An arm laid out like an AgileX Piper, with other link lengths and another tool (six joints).
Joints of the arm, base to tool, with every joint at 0 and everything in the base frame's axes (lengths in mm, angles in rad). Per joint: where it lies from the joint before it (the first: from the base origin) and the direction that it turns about. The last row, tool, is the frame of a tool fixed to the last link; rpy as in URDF.
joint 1: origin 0 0 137.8 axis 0 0 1
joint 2: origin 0 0 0 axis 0 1 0
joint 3: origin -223.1 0 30.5 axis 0 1 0
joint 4: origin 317.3 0 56 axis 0.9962 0 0.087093
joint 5: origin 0 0 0 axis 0 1 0
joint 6: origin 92.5 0 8.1 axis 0.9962 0 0.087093
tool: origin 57.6 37 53.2 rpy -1.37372 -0.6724 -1.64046
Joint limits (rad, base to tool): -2.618..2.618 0..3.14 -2.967..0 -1.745..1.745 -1.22..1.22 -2.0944..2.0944
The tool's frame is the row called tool.
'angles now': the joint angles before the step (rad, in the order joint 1, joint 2, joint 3, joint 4, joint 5, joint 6). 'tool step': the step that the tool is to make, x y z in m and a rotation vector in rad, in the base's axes. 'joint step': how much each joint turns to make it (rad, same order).
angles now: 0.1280 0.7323 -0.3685 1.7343 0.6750 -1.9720
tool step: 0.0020 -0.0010 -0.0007 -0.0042 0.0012 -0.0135
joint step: 0.0000 0.0003 -0.0002 0.0008 -0.0141 -0.0012
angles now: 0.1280 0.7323 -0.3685 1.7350 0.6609 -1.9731
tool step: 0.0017 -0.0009 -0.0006 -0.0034 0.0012 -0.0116
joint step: -0.0001 0.0002 -0.0001 0.0007 -0.0120 -0.0008
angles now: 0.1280 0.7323 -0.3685 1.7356 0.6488 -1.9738
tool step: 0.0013 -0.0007 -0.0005 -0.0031 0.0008 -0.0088
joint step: -0.0002 0.0003 -0.0002 0.0001 -0.0092 -0.0007
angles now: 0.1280 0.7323 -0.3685 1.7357 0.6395 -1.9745
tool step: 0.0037 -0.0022 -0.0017 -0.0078 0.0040 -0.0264
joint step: -0.0003 -0.0002 0.0009 0.0006 -0.0274 -0.0005
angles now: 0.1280 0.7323 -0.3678 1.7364 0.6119 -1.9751
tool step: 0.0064 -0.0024 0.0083 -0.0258 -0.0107 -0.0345
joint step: -0.0001 0.0002 -0.0343 -0.0483 -0.0435 0.0374
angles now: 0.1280 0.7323 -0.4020 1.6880 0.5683 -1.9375
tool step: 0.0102 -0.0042 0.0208 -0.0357 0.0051 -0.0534
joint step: 0.0001 0.0001 -0.0815 -0.1733 -0.0624 0.1743
